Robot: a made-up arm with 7 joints. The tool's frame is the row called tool. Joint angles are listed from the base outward.
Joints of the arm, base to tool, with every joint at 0 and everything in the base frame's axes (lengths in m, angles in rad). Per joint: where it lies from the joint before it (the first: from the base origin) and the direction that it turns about. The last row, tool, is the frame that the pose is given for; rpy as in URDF.
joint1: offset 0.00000 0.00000 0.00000 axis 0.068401 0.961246 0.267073
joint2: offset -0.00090 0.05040 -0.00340 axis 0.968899 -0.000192 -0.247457
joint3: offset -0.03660 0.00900 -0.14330 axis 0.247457 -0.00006 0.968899
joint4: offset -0.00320 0.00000 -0.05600 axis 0.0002 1 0.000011
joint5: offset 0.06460 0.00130 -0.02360 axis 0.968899 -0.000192 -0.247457
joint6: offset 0.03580 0.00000 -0.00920 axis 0.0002 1 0.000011
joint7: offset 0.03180 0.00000 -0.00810 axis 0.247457 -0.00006 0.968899
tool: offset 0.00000 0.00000 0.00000 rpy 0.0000 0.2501 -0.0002
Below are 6 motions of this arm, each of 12 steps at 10 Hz.
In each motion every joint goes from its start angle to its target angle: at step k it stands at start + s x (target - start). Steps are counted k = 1, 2, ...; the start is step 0. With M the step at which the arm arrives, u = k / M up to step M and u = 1 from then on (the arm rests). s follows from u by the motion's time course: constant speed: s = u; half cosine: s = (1 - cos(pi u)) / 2; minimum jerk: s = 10 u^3 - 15 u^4 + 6 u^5.
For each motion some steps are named. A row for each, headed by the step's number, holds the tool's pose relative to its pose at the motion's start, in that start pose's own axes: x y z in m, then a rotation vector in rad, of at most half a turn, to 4 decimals.
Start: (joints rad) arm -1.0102 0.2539 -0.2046 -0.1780 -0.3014 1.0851 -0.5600
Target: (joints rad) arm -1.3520 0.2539 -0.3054 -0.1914 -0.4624 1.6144 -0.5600
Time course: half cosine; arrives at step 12
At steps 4, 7, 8, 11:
4: 0.0036 -0.0018 0.0179 0.0025 0.0718 -0.0475
7: 0.0066 -0.0068 0.0445 0.0191 0.1945 -0.1066
8: 0.0069 -0.0089 0.0528 0.0274 0.2367 -0.1215
11: 0.0067 -0.0137 0.0686 0.0467 0.3219 -0.1437

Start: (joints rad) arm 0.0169 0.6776 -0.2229 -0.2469 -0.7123 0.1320 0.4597
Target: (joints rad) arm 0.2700 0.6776 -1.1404 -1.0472 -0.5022 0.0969 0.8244
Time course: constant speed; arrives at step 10
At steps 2, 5, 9, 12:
2: -0.0260 -0.0265 -0.0066 0.0037 0.0254 -0.1480
5: -0.0738 -0.0564 -0.0074 -0.0707 0.0724 -0.3528
9: -0.1387 -0.0734 0.0133 -0.3030 0.1734 -0.5562
12: -0.1525 -0.0735 0.0220 -0.3804 0.2086 -0.5893

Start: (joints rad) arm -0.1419 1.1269 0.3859 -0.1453 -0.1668 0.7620 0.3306
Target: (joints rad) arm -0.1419 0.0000 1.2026 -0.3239 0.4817 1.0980 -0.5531
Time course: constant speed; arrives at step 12
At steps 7, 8, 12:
7: -0.0623 -0.0459 -0.0708 -0.4228 0.5198 -0.1933
8: -0.0770 -0.0536 -0.0801 -0.4874 0.6122 -0.2206
12: -0.1509 -0.0848 -0.1049 -0.7557 1.0171 -0.3226

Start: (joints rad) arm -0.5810 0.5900 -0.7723 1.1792 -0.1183 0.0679 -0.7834
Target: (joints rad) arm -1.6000 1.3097 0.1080 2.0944 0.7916 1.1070 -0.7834
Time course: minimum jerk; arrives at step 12
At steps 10, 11, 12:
10: -0.2693 0.0330 -0.0592 -1.5540 0.2401 0.3169
11: -0.2720 0.0294 -0.0602 -1.5850 0.2294 0.2797
12: -0.2725 0.0288 -0.0603 -1.5898 0.2276 0.2733

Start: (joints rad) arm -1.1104 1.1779 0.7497 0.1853 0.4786 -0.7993 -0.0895
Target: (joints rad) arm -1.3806 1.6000 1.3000 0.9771 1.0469 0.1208 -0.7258
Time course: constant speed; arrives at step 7
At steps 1, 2, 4, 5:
1: -0.0027 0.0159 -0.0219 0.0749 0.2464 -0.0913
2: -0.0085 0.0332 -0.0412 0.1096 0.4999 -0.1612
4: -0.0283 0.0679 -0.0700 0.0505 1.0010 -0.2420
5: -0.0408 0.0835 -0.0792 -0.0439 1.2338 -0.2570

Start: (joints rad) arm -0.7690 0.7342 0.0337 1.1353 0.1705 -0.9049 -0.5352
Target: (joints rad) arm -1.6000 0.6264 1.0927 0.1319 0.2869 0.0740 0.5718
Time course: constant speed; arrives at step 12
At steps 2, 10, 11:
2: 0.0236 0.0451 0.0306 0.0129 -0.1113 0.4267
10: -0.0242 0.1693 0.1517 -0.4794 -0.5046 2.0930
11: -0.0382 0.1730 0.1598 -0.6225 -0.5247 2.2789

